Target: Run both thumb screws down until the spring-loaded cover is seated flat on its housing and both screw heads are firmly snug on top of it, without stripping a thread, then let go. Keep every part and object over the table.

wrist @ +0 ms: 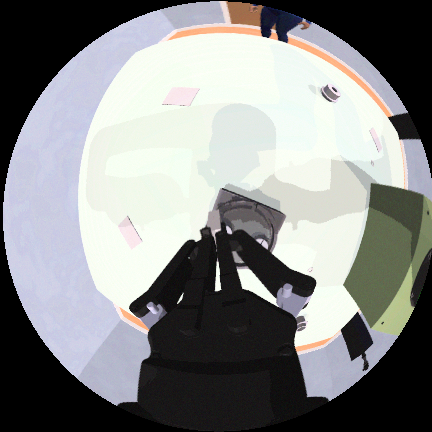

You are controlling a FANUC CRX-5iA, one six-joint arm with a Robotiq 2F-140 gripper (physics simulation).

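Places are measured from the arm's base along level axes (x ahead, y left, z up), in centimetres.
Where they show: gripper, fingertip midpoint: [215, 218].
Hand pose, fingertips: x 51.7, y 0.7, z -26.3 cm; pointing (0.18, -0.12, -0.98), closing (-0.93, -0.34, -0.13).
Note:
Things, the pixels of their centre, and the offset from my fingertips. "spot": a spot on its surface instead. Level surfaces: height alone.
- grey square housing, surface spot: [278, 219] spot: dx -10.6, dy -0.8, dz -3.0 cm
- round grey cover, body centre: [240, 234] dx -4.4, dy +3.0, dz -2.8 cm
- pale screw head, surface spot: [261, 243] spot: dx -7.9, dy +3.1, dz -0.4 cm
- grey cylindrical part, body centre: [330, 92] dx -24.5, dy -36.9, dz -4.5 cm
- round part, body centre: [299, 323] dx -32.5, dy +33.6, dz -4.5 cm
- table, surface height: dz -7.0 cm
The grey square housing [278, 219] stands on the pale table near the middle of the wrist view. The round grey cover [250, 220] lies inside its dark ring. One pale screw head [261, 243] with a slot line shows at the cover's lower right, beside the gripper's right-hand linkage. The other screw head [228, 230] shows as a sliver, mostly hidden by the fingertips. My gripper [215, 218] is shut, with nothing held; its tips overlap the left side of the housing in the view. A small light grey piece shows at the tips. Whether the cover is seated flat cannot be told.
A grey cylindrical part [330, 93] stands at the upper right, and another round part [301, 323] shows beside the gripper's base. Pinkish squares [181, 96] [130, 233] [375, 139] lie on the table [150, 150]. A large green object [385, 240] is at the right. A person [275, 22] stands beyond the far edge.

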